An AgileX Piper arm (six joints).
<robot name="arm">
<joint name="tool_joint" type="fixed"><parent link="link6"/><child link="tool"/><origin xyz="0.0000 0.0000 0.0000" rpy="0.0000 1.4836 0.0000"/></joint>
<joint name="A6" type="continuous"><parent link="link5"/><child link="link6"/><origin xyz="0.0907 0.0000 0.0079"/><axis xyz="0.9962 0 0.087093"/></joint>
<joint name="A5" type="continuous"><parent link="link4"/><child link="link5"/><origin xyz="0.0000 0.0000 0.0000"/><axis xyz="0 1 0"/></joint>
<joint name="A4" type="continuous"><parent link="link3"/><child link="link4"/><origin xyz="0.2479 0.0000 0.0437"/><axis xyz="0.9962 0 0.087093"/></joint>
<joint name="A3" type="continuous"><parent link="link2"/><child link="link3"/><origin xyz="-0.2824 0.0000 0.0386"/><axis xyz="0 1 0"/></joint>
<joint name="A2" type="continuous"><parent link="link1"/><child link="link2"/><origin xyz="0.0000 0.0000 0.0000"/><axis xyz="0 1 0"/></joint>
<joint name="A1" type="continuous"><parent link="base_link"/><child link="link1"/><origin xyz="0.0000 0.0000 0.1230"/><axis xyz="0 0 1"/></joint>
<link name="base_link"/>
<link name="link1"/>
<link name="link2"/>
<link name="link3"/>
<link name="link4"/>
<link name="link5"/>
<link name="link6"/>
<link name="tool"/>
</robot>
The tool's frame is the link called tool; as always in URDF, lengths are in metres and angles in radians. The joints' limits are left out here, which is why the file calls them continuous.
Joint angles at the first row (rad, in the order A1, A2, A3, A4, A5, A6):
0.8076 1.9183 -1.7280 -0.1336 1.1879 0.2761
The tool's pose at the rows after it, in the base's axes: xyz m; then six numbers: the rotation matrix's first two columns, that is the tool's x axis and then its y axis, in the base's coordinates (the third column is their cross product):
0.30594, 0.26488, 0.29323, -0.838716, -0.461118, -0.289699, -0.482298, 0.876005, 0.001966
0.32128, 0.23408, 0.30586, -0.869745, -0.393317, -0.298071, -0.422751, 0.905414, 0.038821
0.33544, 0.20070, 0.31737, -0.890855, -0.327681, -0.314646, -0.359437, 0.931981, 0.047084
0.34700, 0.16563, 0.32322, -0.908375, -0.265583, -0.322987, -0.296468, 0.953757, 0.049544
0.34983, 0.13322, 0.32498, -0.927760, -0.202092, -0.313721, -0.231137, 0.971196, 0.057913
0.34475, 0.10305, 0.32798, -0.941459, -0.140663, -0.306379, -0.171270, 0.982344, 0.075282
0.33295, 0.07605, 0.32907, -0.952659, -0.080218, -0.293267, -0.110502, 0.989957, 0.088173
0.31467, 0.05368, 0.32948, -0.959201, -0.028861, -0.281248, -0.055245, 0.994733, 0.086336
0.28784, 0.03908, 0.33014, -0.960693, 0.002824, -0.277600, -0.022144, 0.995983, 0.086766
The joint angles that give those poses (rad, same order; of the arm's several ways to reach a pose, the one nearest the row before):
0.7277 1.8975 -1.7322 -0.0671 1.2061 0.2396
0.6348 1.8647 -1.7322 -0.0238 1.2212 0.2086
0.5416 1.8346 -1.7322 -0.0110 1.2320 0.1831
0.4453 1.8082 -1.7167 0.0000 1.2336 0.1522
0.3602 1.7724 -1.6748 0.0157 1.2360 0.1332
0.2808 1.7203 -1.6169 0.0403 1.2361 0.1130
0.2099 1.6571 -1.5411 0.0581 1.2360 0.1015
0.1533 1.5808 -1.4521 0.0581 1.2361 0.0993
0.1172 1.4804 -1.3437 0.0600 1.2321 0.0957

